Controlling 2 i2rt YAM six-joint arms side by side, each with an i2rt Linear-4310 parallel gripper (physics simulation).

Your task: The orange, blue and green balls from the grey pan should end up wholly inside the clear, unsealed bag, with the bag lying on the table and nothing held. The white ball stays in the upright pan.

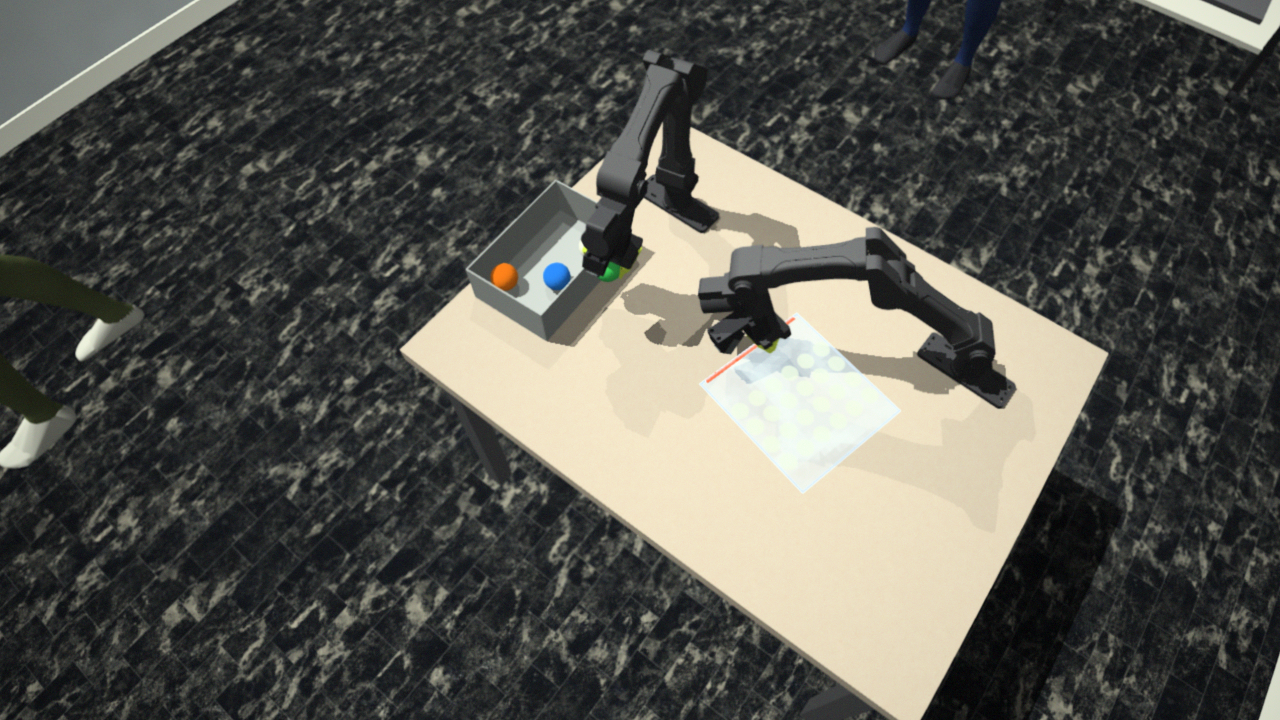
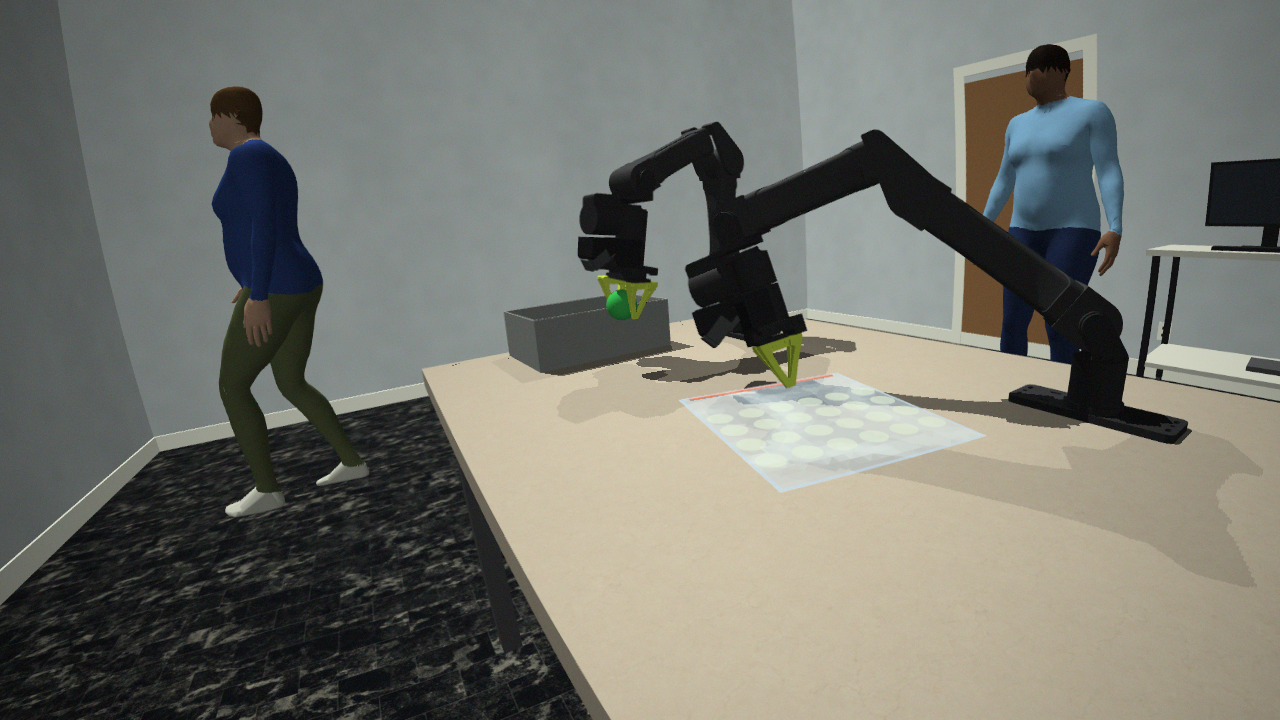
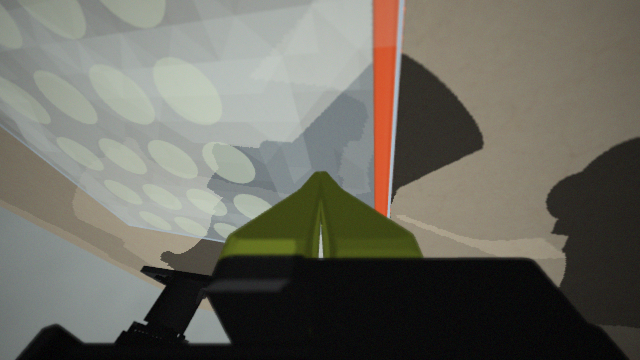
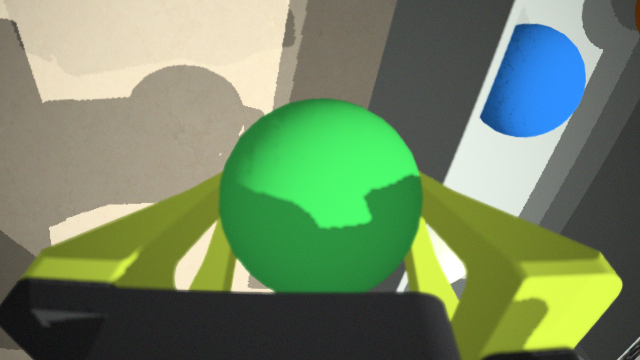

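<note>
My right gripper (image 1: 619, 266) (image 2: 628, 313) (image 4: 320, 179) is shut on the green ball (image 1: 609, 272) (image 2: 617, 304) (image 4: 320, 150), high beside the near wall of the grey pan (image 1: 565, 309) (image 2: 597, 340) (image 4: 425, 75). The orange ball (image 1: 504, 275) and blue ball (image 1: 556, 274) (image 4: 540, 80) lie inside the upright pan. The white ball cannot be made out; my right arm covers that part of the pan. The clear bag (image 1: 803, 474) (image 2: 787, 476) (image 3: 280, 60) lies flat on the table. My left gripper (image 1: 771, 348) (image 2: 789, 385) (image 3: 320, 181) is shut and empty, low over the bag near its red-edged end.
The red strip (image 1: 738, 360) (image 2: 742, 392) (image 3: 385, 100) runs along the bag's edge facing the pan. The bag lies between the pan and my left arm's base (image 1: 966, 371) (image 2: 1096, 413). The wooden table (image 1: 716, 537) (image 2: 805, 591) carries both arms. People stand beyond the table.
</note>
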